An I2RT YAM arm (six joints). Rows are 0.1 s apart.
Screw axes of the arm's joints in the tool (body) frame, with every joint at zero. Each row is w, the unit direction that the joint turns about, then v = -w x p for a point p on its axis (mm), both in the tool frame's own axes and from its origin. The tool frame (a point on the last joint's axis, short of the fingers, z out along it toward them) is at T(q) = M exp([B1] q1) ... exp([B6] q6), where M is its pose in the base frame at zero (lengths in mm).
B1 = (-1, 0, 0, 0, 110.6, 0)
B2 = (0, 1, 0, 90.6, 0, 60)
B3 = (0, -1, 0, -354.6, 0, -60)
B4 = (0, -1, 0, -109.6, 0, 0)
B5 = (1, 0, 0, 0, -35.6, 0)
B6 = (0, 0, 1, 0, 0, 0)
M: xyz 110.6 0 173.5 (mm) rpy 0 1.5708 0 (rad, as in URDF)
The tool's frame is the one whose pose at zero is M.
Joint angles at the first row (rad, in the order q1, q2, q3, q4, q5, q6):
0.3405 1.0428 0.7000 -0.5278 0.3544 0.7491
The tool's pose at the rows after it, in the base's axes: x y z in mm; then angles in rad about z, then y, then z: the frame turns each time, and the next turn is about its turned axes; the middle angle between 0 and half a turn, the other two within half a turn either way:
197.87 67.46 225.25 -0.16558 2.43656 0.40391
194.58 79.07 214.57 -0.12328 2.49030 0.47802
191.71 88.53 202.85 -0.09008 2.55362 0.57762
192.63 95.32 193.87 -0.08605 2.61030 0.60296
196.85 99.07 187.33 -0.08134 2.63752 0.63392
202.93 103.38 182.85 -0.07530 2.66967 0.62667
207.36 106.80 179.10 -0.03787 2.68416 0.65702
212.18 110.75 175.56 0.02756 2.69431 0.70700
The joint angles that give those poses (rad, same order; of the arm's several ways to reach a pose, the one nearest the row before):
0.3865 1.0807 0.7048 -0.5679 0.3468 0.8425
0.4410 1.1127 0.6924 -0.5783 0.3302 0.9443
0.4834 1.1517 0.6811 -0.5897 0.3057 1.0707
0.5064 1.2009 0.6854 -0.6017 0.2868 1.1288
0.5098 1.2434 0.6901 -0.5880 0.2725 1.1652
0.5105 1.2927 0.7101 -0.5860 0.2540 1.1604
0.5108 1.3239 0.7179 -0.5672 0.2324 1.1586
0.5110 1.3541 0.7254 -0.5404 0.2024 1.1491

